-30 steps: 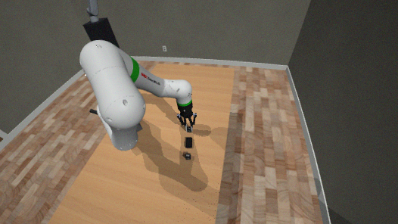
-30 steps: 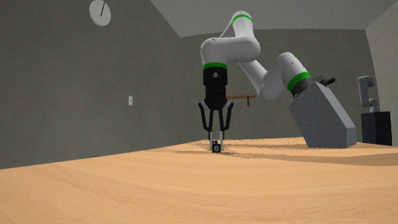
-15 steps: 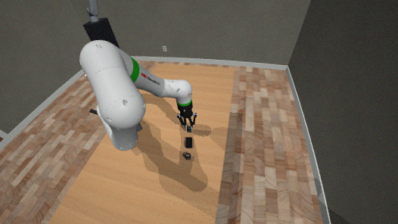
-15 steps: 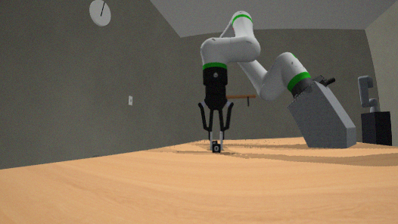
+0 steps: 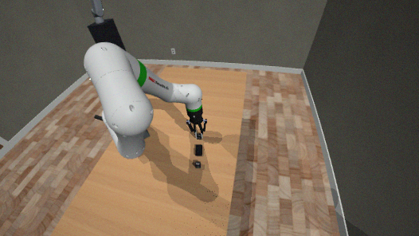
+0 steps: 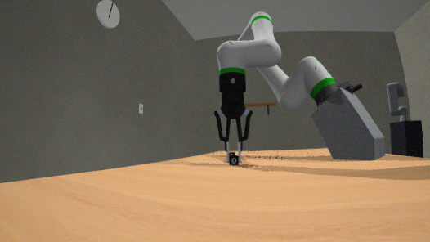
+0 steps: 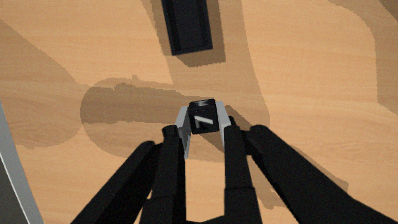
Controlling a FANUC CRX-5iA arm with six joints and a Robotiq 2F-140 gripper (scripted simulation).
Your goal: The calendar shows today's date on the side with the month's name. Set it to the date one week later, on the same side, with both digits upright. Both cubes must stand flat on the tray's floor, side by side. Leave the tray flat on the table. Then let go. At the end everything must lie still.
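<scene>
My hand is 30 mm above the black cube. From my hand the other things lie so: black calendar cube: 210 mm to the right, 30 mm below, 30 mm ahead; black tray: 110 mm to the right, 30 mm below, 10 mm ahead.
</scene>
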